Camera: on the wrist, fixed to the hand. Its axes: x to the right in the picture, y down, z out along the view.
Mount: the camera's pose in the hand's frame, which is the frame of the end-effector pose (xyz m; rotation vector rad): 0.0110 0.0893 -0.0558 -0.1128 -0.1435 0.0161
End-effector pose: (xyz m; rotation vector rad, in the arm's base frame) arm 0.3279 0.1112 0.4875 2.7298 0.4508 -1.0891
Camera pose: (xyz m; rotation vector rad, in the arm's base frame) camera 0.4015 0.0443 0.5239 2.5335 0.4531 -1.2068
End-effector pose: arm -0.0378 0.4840 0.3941 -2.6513 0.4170 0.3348
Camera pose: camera -0.0488 0.3794 0.4060 -2.7117 0.3839 0.5652
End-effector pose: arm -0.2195 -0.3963 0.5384 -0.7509 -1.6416 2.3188
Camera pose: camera -0.1893 -0.3779 0.4386 -0.6343 -1.8467 2.3570
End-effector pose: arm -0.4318 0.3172 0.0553 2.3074 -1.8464 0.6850
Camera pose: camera -0.5301 0.3044 0.0924 2.3267 -1.9108 0.4148
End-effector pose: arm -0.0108 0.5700 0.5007 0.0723 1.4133 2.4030
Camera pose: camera -0.0576 0.4875 0.5477 0.2239 1.2162 2.4320
